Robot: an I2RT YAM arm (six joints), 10 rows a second.
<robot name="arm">
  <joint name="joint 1" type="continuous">
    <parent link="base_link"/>
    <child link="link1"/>
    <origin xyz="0 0 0.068"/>
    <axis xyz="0 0 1"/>
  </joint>
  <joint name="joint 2" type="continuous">
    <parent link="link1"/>
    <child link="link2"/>
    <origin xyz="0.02 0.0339 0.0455"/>
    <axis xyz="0 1 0"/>
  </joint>
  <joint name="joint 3" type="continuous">
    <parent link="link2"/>
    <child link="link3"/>
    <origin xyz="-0.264 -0.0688 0"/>
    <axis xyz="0 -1 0"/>
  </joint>
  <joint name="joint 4" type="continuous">
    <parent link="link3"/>
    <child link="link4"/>
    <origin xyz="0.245 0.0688 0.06"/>
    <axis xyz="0 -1 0"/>
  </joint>
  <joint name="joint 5" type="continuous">
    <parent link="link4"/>
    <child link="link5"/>
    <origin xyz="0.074 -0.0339 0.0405"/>
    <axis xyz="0 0 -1"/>
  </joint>
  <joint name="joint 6" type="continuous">
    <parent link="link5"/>
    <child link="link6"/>
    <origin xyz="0.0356 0 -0.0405"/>
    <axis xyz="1 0 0"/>
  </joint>
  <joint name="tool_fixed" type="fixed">
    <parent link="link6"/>
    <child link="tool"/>
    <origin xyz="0 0 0" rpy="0 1.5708 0"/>
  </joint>
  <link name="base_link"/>
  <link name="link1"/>
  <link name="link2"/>
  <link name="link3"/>
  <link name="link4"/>
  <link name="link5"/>
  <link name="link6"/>
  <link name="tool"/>
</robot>
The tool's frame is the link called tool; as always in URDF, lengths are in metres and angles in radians. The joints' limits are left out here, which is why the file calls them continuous.
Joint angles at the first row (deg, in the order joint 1, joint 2, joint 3, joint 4, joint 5, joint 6):
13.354, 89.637, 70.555, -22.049, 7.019, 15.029
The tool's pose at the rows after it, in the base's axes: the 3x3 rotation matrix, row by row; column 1 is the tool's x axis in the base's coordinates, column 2 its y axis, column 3 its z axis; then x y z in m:
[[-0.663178, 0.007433, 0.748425], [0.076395, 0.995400, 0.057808], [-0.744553, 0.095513, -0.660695]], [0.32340, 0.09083, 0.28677]
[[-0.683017, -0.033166, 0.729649], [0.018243, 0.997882, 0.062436], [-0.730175, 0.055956, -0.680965]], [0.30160, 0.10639, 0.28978]
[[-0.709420, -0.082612, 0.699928], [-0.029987, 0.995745, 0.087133], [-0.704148, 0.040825, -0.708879]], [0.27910, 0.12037, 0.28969]
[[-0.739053, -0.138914, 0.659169], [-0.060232, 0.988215, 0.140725], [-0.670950, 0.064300, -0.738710]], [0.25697, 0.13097, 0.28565]
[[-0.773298, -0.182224, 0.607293], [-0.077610, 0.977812, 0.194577], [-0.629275, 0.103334, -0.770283]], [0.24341, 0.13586, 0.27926]
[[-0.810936, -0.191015, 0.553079], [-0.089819, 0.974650, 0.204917], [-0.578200, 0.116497, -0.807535]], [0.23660, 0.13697, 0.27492]
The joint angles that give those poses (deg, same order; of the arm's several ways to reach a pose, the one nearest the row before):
16.654, 86.331, 68.672, -24.348, 9.155, 15.465
20.703, 83.346, 67.251, -27.927, 11.510, 15.298
24.766, 80.589, 65.620, -31.558, 12.362, 16.044
28.344, 77.830, 63.172, -34.130, 10.900, 17.658
30.171, 76.383, 61.292, -35.952, 7.874, 18.942
30.872, 76.281, 61.114, -39.152, 6.195, 19.938

